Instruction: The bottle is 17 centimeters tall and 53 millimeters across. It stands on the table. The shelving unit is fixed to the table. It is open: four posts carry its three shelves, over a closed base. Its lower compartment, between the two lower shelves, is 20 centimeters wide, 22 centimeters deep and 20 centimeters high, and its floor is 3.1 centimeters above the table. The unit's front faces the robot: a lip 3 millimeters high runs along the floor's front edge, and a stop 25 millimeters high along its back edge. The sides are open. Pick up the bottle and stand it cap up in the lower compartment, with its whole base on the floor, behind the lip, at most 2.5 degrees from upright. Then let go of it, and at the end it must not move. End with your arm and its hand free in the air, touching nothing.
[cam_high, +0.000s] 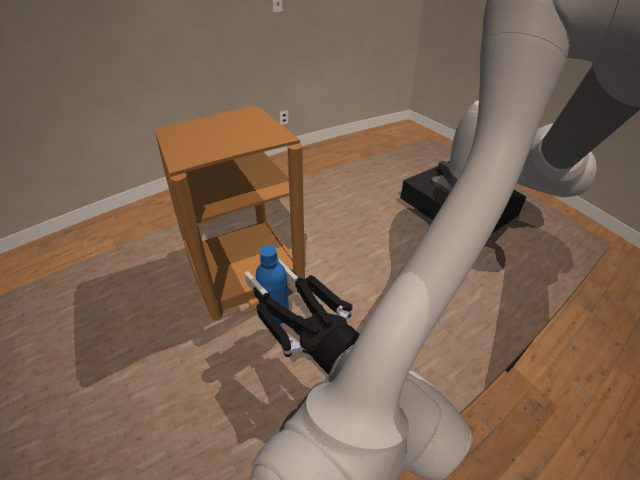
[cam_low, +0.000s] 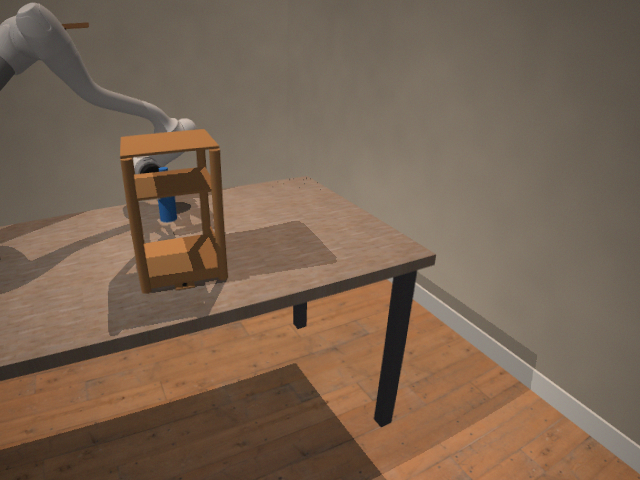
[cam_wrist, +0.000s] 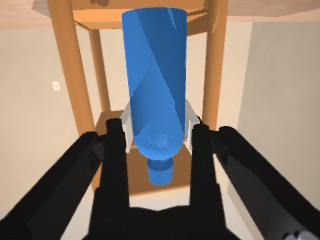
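My hand is 1 cm below the blue bottle. Also, from my hand: orange shelving unit 20 cm to the right, 2 cm above, 1 cm behind.
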